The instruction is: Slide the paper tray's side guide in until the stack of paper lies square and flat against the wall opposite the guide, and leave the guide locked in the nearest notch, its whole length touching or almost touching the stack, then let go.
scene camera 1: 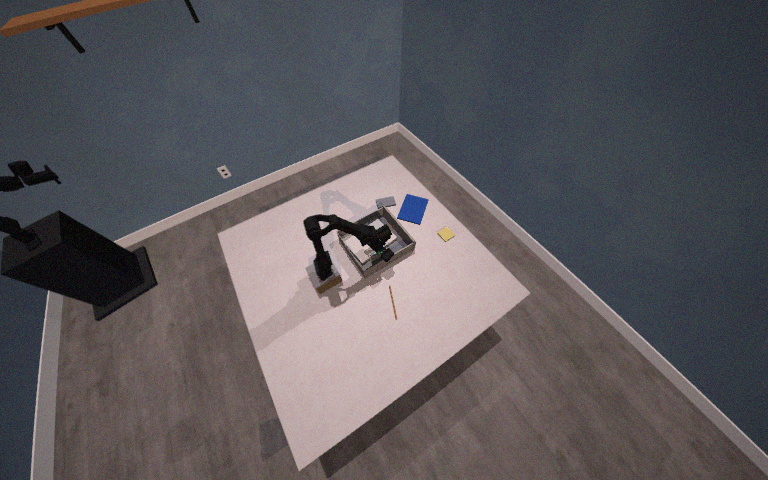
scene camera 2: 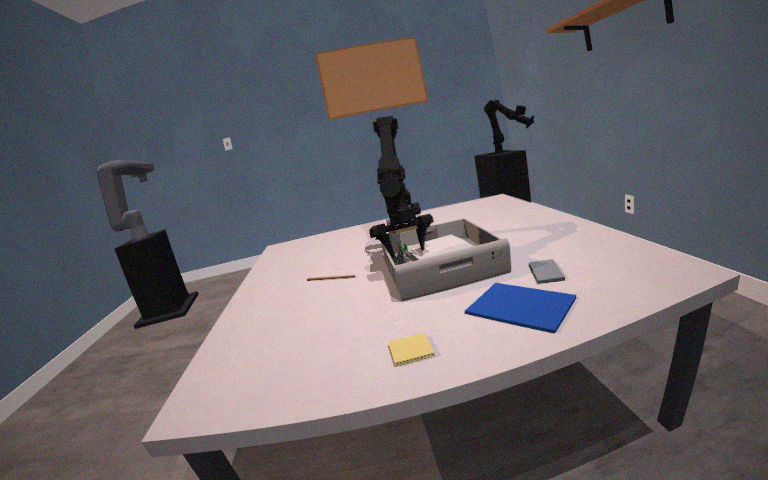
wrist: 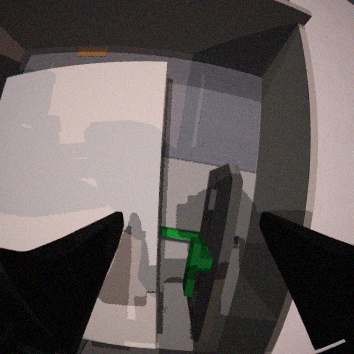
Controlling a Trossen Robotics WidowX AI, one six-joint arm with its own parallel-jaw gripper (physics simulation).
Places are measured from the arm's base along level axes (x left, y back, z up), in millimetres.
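Pixels of known places: gripper, fingertip midpoint: point(scene camera 1: 382, 250) point(scene camera 2: 408, 254) point(wrist: 192, 219); arm's base at its link origin: point(scene camera 1: 324, 273).
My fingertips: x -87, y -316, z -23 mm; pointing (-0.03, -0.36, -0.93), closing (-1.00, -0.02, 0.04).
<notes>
Ahead of a thing's pixels: the offset from my fingertips to its middle.
The grey paper tray {dz -12, dx +86, dy -20 mm} point(scene camera 1: 408, 245) point(scene camera 2: 416, 279) point(wrist: 286, 115) stands on the table. The white paper stack {dz -30, dx +110, dy -1 mm} point(scene camera 2: 450, 243) point(wrist: 115, 92) lies in its left part in the wrist view. Its contact with the left wall is not clear there. The dark side guide {dz -16, dx -5, dy +24 mm} point(wrist: 220, 215) stands upright, slightly slanted, between the stack and the right wall, with a gap to the stack. Its green latch {dz -16, dx +5, dy +23 mm} point(scene camera 2: 405, 247) point(wrist: 201, 255) is on the stack side. My gripper point(scene camera 2: 408, 254) point(wrist: 192, 219) is open and empty, fingers on either side of the guide: the left over the stack, the right by the right wall.
A blue folder {dz -56, dx +128, dy -366 mm} point(scene camera 1: 412, 208) point(scene camera 2: 521, 306), a grey box {dz -55, dx +283, dy -270 mm} point(scene camera 1: 385, 202) point(scene camera 2: 546, 271) and a yellow note pad {dz -54, dx -139, dy -375 mm} point(scene camera 1: 445, 233) point(scene camera 2: 411, 349) lie beyond the tray. A pencil {dz -56, dx -233, dy +137 mm} point(scene camera 1: 393, 302) point(scene camera 2: 331, 277) lies beside it. The tray walls rise around the guide.
</notes>
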